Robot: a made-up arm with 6 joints.
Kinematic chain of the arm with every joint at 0, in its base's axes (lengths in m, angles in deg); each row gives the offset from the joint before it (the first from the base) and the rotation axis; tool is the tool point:
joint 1: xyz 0 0 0.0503 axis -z
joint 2: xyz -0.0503 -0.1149 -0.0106 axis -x
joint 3: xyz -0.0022 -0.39 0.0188 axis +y
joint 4: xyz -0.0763 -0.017 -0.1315 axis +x
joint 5: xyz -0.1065 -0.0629 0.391 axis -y
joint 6: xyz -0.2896 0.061 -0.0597 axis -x
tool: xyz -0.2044 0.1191 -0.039
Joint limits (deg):
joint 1: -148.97..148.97
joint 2: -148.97..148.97
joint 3: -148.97..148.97
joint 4: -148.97..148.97
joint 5: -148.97..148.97
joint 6: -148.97..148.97
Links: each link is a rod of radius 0.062 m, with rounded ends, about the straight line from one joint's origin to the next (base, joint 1, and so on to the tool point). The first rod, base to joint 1, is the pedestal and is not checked.
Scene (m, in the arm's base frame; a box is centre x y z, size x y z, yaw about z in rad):
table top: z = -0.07
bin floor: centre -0 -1.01 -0.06 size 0.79 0.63 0.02 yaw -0.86
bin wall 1: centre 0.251 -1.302 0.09 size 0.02 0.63 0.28 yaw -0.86
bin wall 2: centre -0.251 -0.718 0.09 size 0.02 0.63 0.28 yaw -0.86
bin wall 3: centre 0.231 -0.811 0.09 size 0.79 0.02 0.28 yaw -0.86
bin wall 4: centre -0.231 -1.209 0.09 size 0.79 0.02 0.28 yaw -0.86
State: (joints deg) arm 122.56 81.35 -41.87 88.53 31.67 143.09
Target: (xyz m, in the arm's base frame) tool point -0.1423 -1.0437 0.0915
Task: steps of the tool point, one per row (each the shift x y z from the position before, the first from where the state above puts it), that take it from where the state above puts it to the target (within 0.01 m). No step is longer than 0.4 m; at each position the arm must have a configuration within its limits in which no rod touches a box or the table.
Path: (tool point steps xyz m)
1: -0.1982 -0.1283 0.0072
2: -0.1611 -0.1981 0.0066
3: -0.0969 -0.2561 0.0056
4: -0.0099 -0.2919 0.0038
5: 0.1282 -0.3646 0.0004
6: 0.2723 -0.2855 0.0112
7: 0.3654 -0.1518 0.0279
8: -0.0072 -0.0197 -0.1953
9: 0.0071 0.0198 -0.1865

